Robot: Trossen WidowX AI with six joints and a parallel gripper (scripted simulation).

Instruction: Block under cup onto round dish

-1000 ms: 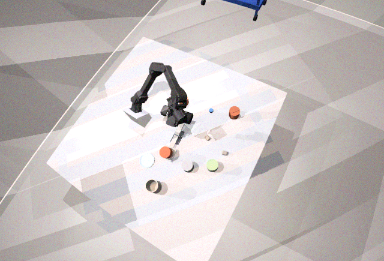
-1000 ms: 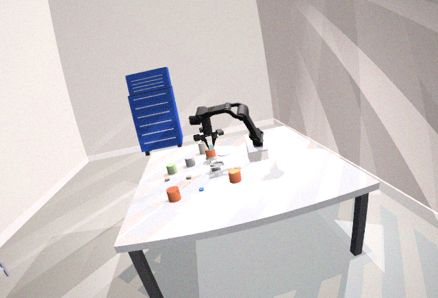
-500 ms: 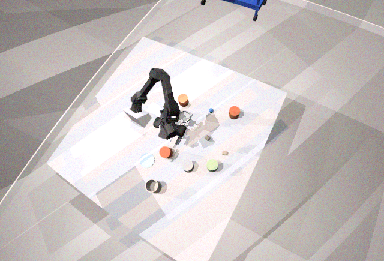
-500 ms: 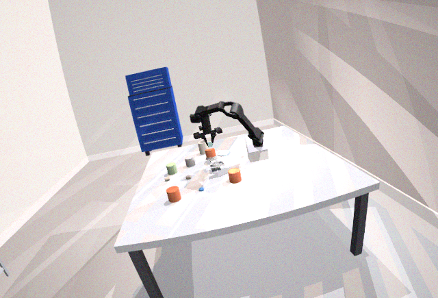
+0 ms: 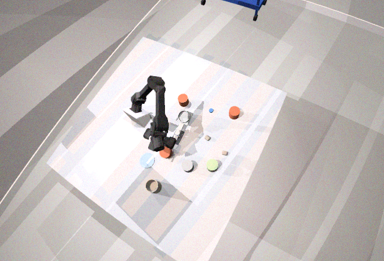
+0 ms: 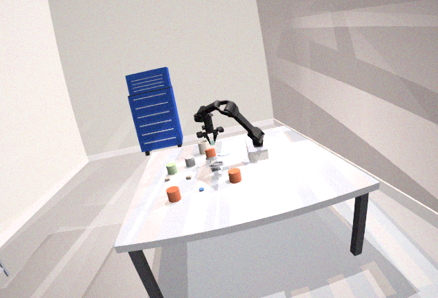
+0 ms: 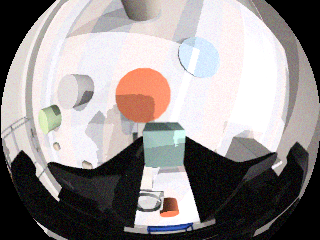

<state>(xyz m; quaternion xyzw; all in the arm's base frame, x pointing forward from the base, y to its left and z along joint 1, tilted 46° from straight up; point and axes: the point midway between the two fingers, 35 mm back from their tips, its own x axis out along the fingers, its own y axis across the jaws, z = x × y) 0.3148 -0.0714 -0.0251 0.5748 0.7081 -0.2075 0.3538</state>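
Right now the round pale blue dish is 60 mm behind my gripper tip, 140 mm to the right of it and 140 mm below it. Also, from my gripper tip: pale teal block: right at my gripper tip; orange cup: 30 mm ahead, 40 mm to the right, 80 mm below; balance beam: 110 mm to the left, 100 mm below.
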